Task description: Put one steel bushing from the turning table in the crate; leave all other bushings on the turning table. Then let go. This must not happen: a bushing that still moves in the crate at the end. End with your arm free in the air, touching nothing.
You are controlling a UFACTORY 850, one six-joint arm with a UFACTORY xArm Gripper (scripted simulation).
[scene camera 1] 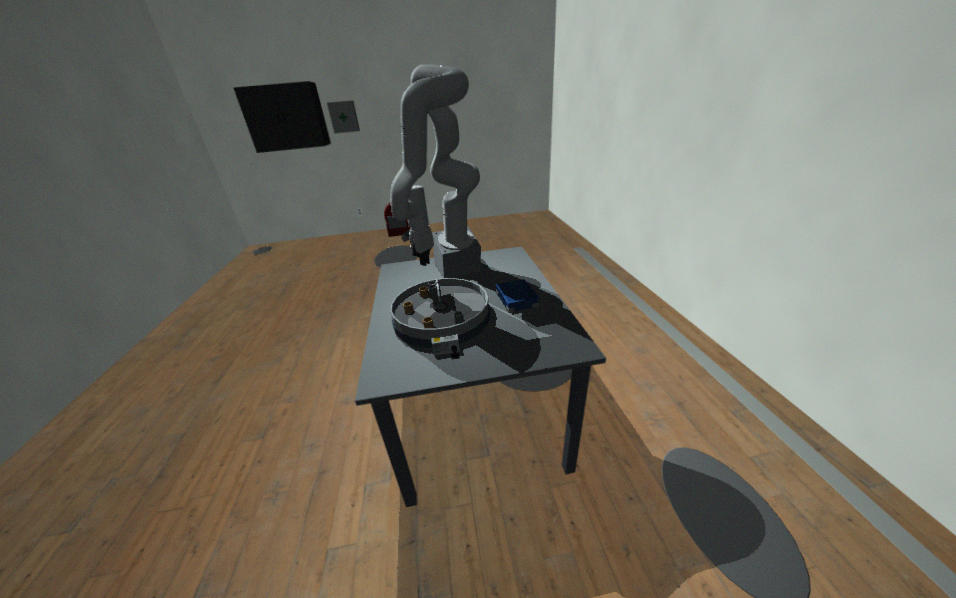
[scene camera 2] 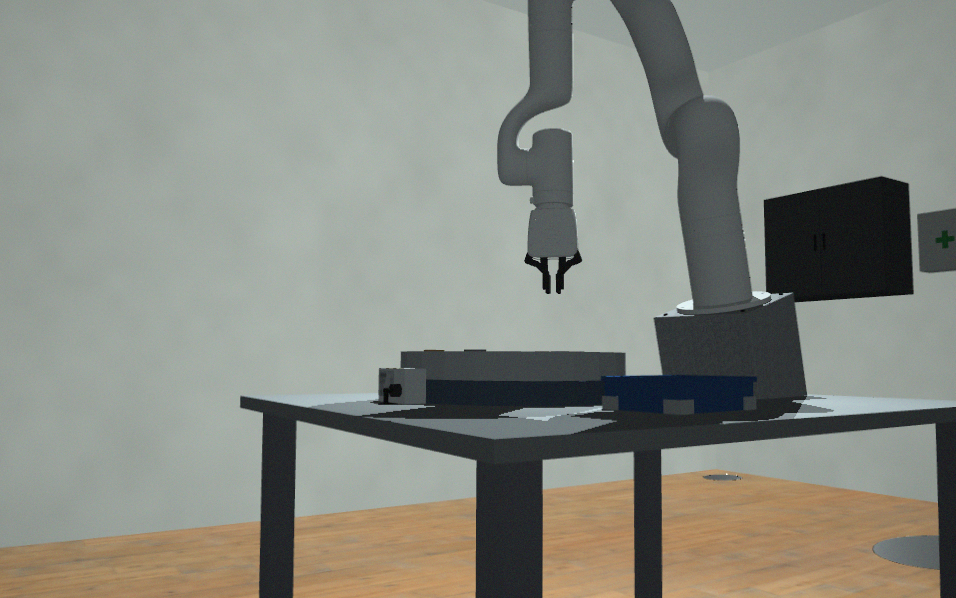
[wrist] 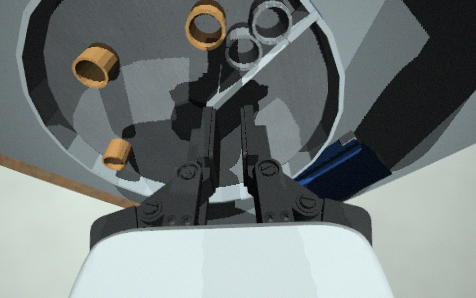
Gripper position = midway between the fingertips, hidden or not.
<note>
In view: my gripper [scene camera 2: 553, 293] and a blue crate [scene camera 1: 516, 295].
My gripper also shows in scene camera 1 [scene camera 1: 425, 264] and in the wrist view [wrist: 229, 123]. The blue crate also shows in the wrist view [wrist: 356, 173].
</note>
